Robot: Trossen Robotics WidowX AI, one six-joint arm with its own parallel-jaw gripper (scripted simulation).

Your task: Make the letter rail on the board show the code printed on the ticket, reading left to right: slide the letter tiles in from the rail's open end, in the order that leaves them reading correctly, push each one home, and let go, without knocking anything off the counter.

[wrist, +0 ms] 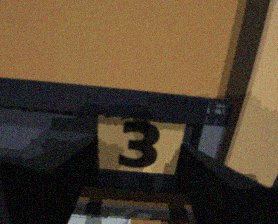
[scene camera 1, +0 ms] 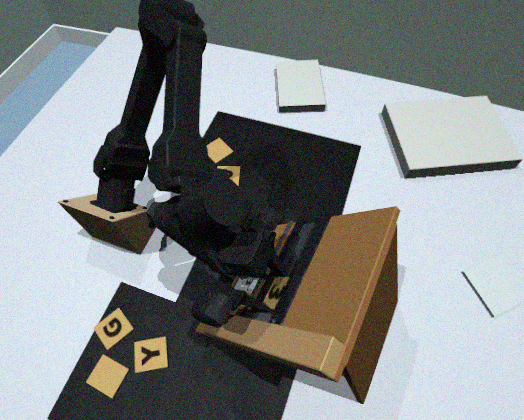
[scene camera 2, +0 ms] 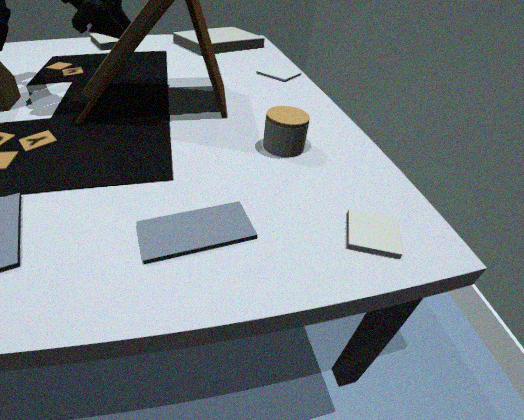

Scene:
cream pad: scene camera 2 367,232; not seen in the wrist view (out of frame); not seen in scene camera 1 (out of frame)

